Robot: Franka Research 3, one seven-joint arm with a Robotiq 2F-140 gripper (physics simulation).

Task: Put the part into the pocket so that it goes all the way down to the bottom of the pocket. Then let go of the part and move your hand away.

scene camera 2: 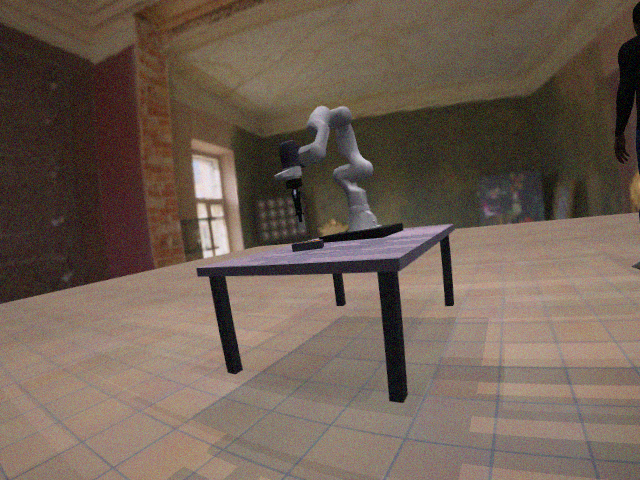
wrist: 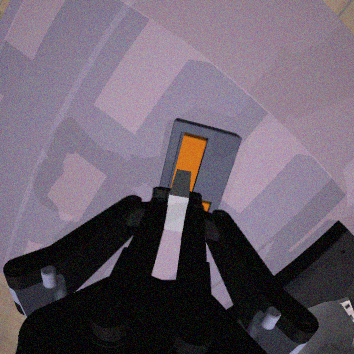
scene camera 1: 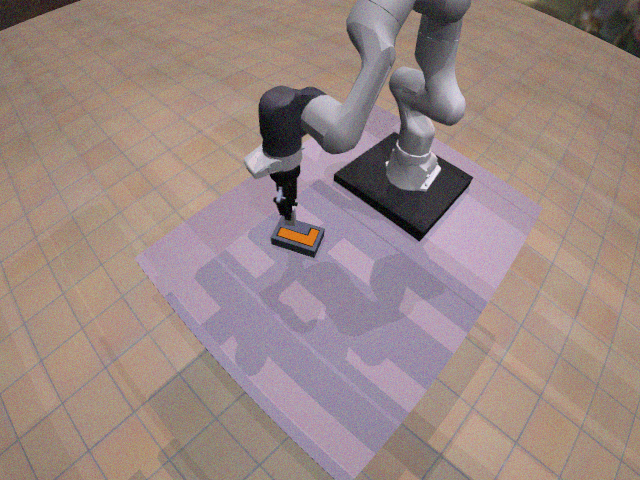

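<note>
The orange L-shaped part [scene camera 1: 298,237] [wrist: 192,152] lies flat in the pocket of the dark grey block [scene camera 1: 294,247] [scene camera 2: 307,245] [wrist: 220,160]. Its outline follows the pocket's, with narrow dark gaps at some edges in the wrist view. Its top looks about level with the block's rim or slightly below; the pocket's bottom is hidden. My gripper [scene camera 1: 290,222] [scene camera 2: 300,221] [wrist: 181,183] is shut with nothing between its fingers. In scene camera 2 its fingertips hang above the block with a visible gap. In the wrist view the fingers cover part of the block and of the part.
The block stands on a purple-grey table [scene camera 1: 361,444] [scene camera 2: 310,267], marked by shadows and light patches. The arm's black base plate [scene camera 1: 382,206] [scene camera 2: 361,233] lies on the table beyond the block, and its corner [wrist: 325,265] shows at the lower right in the wrist view.
</note>
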